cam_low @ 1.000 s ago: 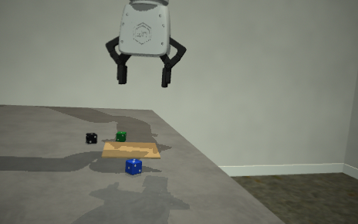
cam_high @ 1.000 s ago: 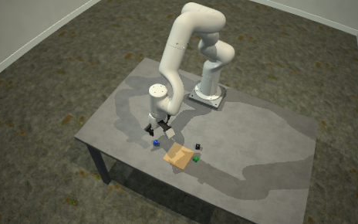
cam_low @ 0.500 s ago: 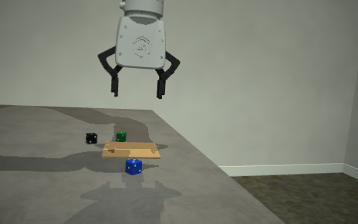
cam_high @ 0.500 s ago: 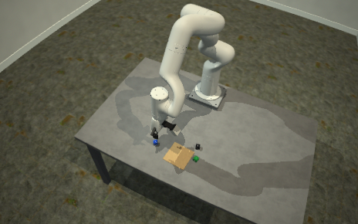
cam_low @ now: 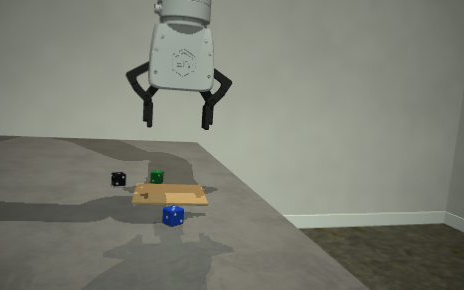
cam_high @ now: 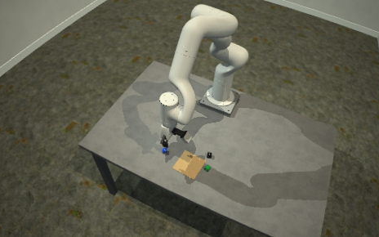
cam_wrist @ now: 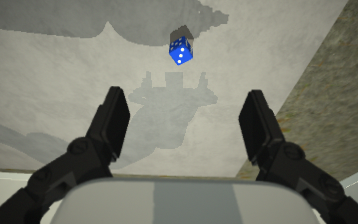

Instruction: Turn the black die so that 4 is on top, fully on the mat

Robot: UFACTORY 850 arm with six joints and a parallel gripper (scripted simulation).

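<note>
The blue die lies 4 cm to the right of my hand and 15 cm below it. The rest, counted from my hand: green die (6 cm behind, 23 cm to the left, 15 cm below); then black die (13 cm behind, 19 cm to the left, 15 cm below); then tan mat (2 cm behind, 13 cm to the left, 16 cm below).
</note>
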